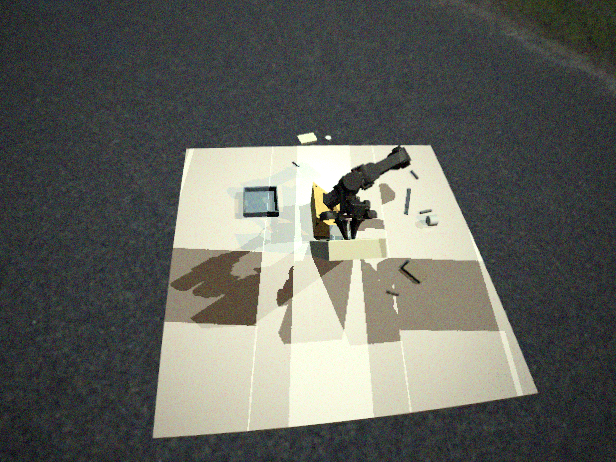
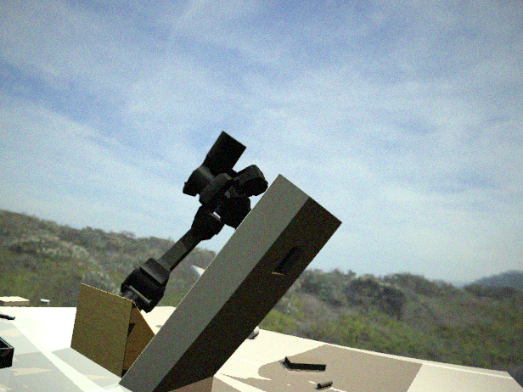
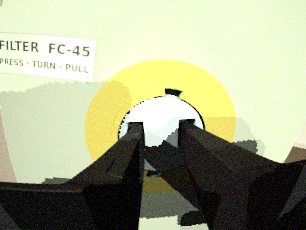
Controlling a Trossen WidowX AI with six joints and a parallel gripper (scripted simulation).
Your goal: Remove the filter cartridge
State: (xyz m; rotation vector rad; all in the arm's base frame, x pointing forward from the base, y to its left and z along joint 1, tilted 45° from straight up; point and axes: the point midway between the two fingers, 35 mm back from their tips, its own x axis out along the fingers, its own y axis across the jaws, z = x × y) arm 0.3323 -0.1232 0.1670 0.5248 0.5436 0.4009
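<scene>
Now: the round filter cartridge 10 mm ahead of my gripper tip and 10 mm below it. Round my gripper tip: blue-grey tray (390 mm behind, 320 mm to the right, 270 mm below).
</scene>
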